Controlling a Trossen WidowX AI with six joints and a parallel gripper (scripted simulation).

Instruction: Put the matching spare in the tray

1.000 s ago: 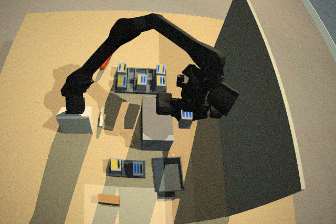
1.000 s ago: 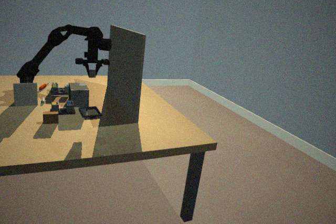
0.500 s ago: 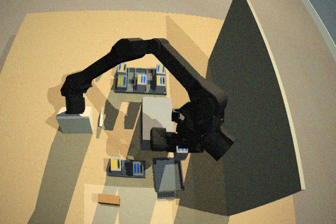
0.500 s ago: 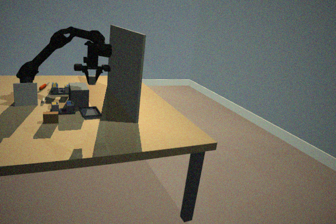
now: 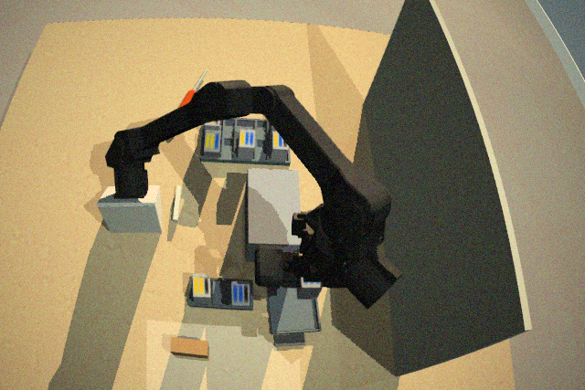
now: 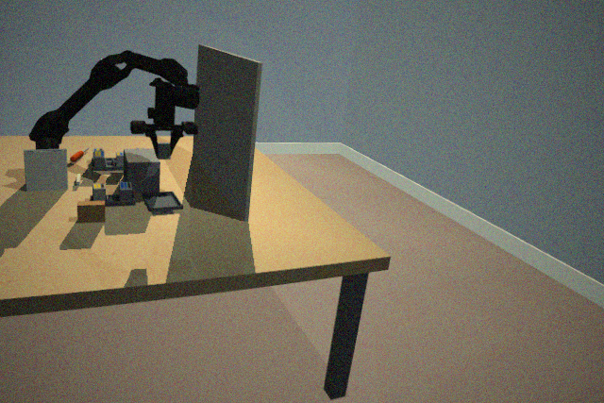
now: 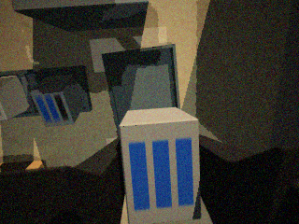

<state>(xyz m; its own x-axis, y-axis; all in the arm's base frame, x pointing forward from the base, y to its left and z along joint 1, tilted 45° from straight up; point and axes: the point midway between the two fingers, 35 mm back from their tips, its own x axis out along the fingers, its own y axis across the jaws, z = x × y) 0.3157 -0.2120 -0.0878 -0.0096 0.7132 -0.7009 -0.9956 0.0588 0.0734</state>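
Right now the dark tray is 140 mm below my gripper tip. Also, from my gripper tip: grey mounted unit (30 mm behind, 180 mm to the left, 90 mm below); then dark holder (140 mm behind, 30 mm to the left, 140 mm below); then tall grey panel (220 mm ahead, 150 mm to the left, 80 mm above).
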